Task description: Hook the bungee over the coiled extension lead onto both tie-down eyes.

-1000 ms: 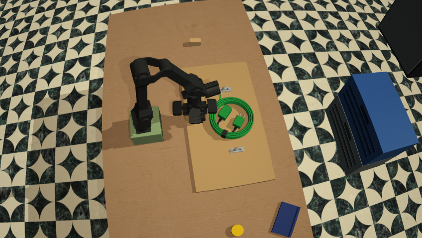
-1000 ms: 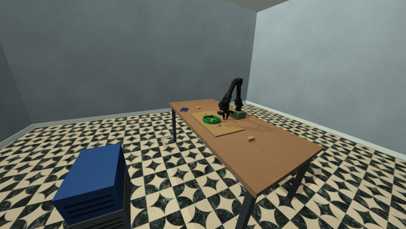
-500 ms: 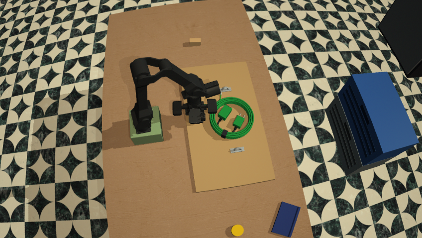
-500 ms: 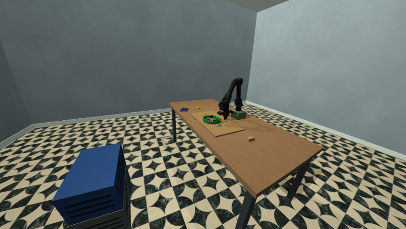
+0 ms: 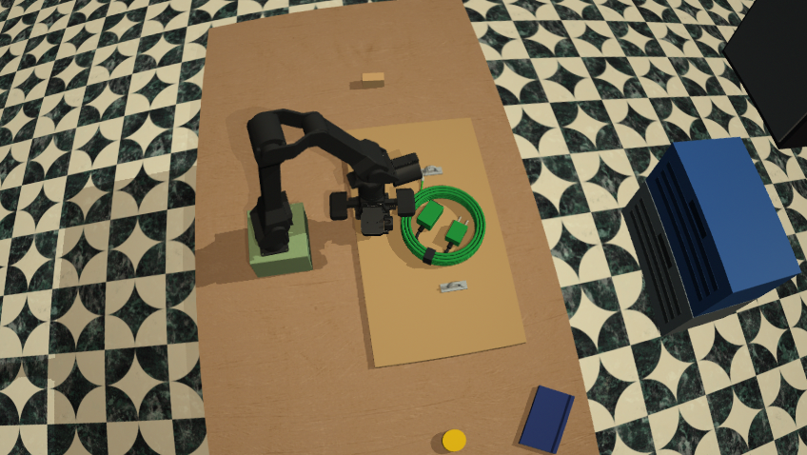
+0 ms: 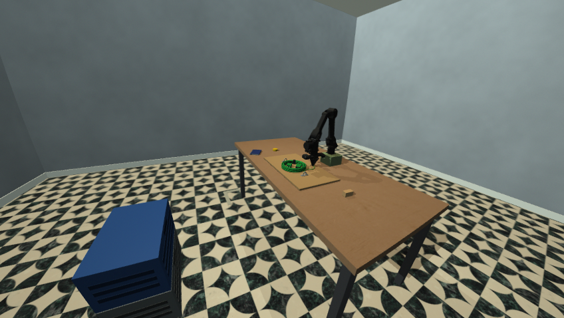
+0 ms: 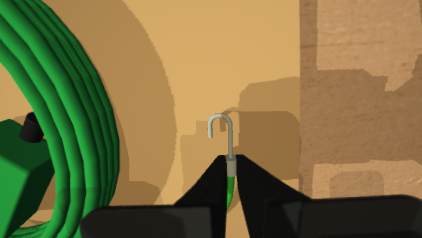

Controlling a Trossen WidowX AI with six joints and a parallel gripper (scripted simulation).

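Right now the board is 120 mm ahead of my hand, 50 mm below it and 40 mm to the right of it. From my hand the other things lie so: small wooden block (440 mm to the left, 80 mm ahead, 40 mm below); then yellow disc (540 mm to the right, 60 mm ahead, 40 mm below).
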